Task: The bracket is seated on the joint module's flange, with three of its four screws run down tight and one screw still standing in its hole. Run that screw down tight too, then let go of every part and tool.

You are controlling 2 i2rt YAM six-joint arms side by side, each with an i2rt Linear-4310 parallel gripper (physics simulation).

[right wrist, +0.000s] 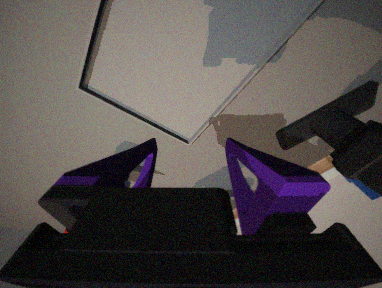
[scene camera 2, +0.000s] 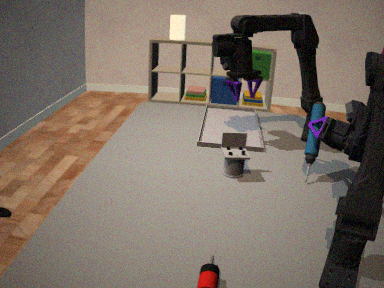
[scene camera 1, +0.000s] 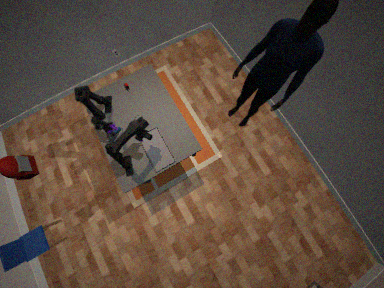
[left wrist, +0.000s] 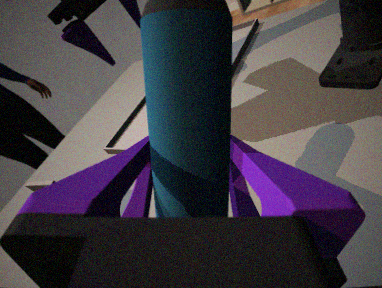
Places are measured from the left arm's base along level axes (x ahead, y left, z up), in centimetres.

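Where they show: left gripper, fingertip midpoint: (scene camera 2: 313, 126) (scene camera 1: 117, 132) (left wrist: 190, 144); right gripper, fingertip midpoint: (right wrist: 191, 143) (scene camera 2: 244, 99) (left wrist: 131, 51); left arm's base at its link origin: (scene camera 2: 342, 261) (scene camera 1: 108, 104); right arm's base at its link origin: (right wrist: 321, 118) (scene camera 1: 128, 165) (left wrist: 367, 45).
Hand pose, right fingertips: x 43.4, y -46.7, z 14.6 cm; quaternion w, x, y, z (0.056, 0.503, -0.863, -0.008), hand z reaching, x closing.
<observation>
Things, the pixels of their top centre, and the offset from my right fingertips.
- grey joint module at its top centre: (scene camera 2: 235, 152) dx -7.7, dy +24.0, dz -8.2 cm
- shallow tray at its top centre: (left wrist: 186, 76) (scene camera 2: 230, 122) (scene camera 1: 156, 148) dx +8.1, dy -9.6, dz -13.0 cm
- red screwdriver at its top centre: (scene camera 2: 210, 266) (scene camera 1: 126, 86) dx -20.9, dy +64.3, dz -11.2 cm
The grey joint module (scene camera 2: 233, 168) stands upright on the table with the bracket (scene camera 2: 234, 140) on top. Several dark screw heads show on the bracket's flat plate; which one stands higher is too small to tell. My left gripper (scene camera 2: 316, 127) (left wrist: 190, 144) is shut on the teal screwdriver (scene camera 2: 313, 137) (left wrist: 187, 90), to the right of the module in scene camera 2. The screwdriver is nearly upright, its tip down and apart from the screws. My right gripper (scene camera 2: 245, 98) (right wrist: 191, 143) is open and empty, high over the tray's area. The module does not show in the left wrist view.
A shallow tray (scene camera 2: 210, 146) (right wrist: 135, 115) lies behind the module in scene camera 2. A red screwdriver (scene camera 2: 208, 278) (scene camera 1: 126, 86) lies at the near end of the table there. A shelf unit (scene camera 2: 151, 72) stands beyond the table. A person (scene camera 1: 292, 47) stands beyond the table in scene camera 1.
</observation>
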